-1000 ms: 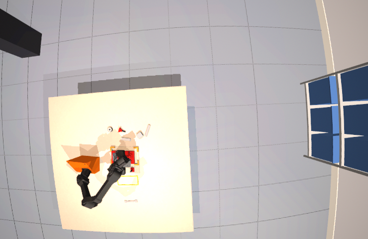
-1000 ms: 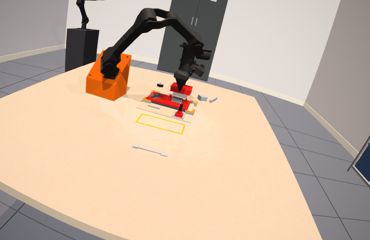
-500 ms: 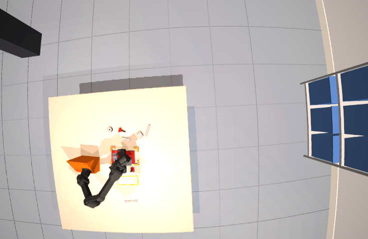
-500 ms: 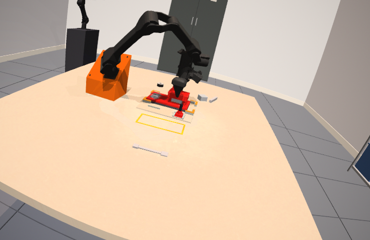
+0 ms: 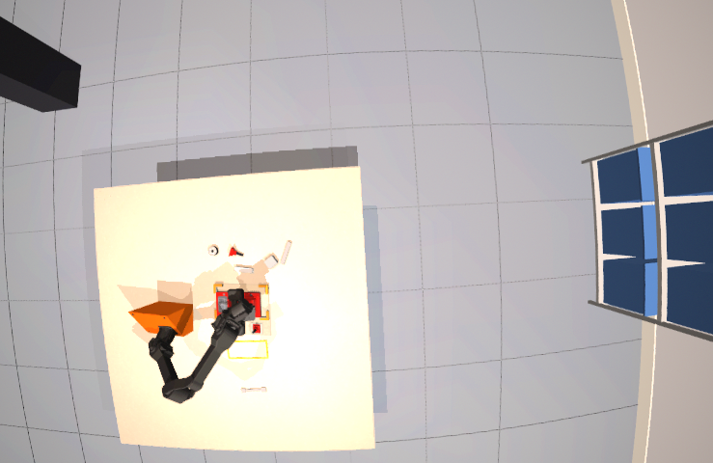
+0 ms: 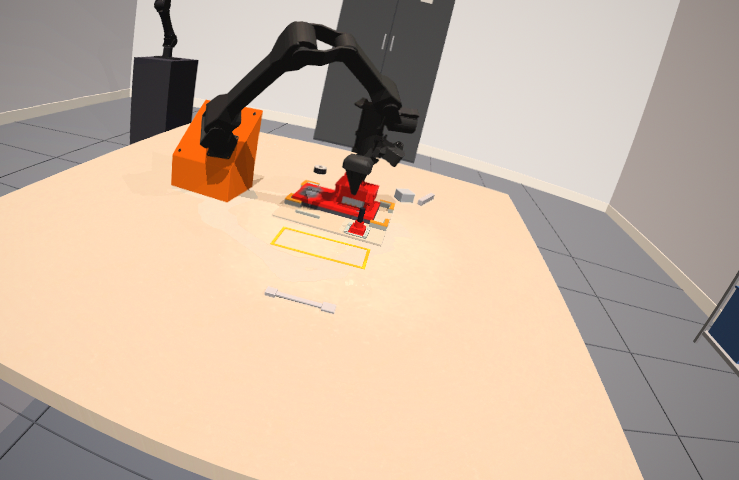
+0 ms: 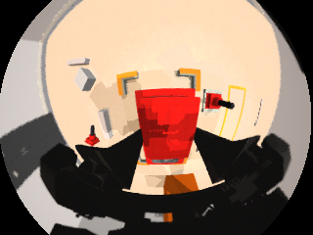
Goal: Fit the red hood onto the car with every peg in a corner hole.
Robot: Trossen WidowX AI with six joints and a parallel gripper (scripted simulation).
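The orange-cornered jig is 50 mm below my gripper tip, 20 mm behind it and 10 mm to the right of it. Also, from my gripper tip: white rod: 410 mm to the right, 60 mm below; then red hood: right at my gripper tip; then wheel: 240 mm to the left, 150 mm behind, 50 mm below.
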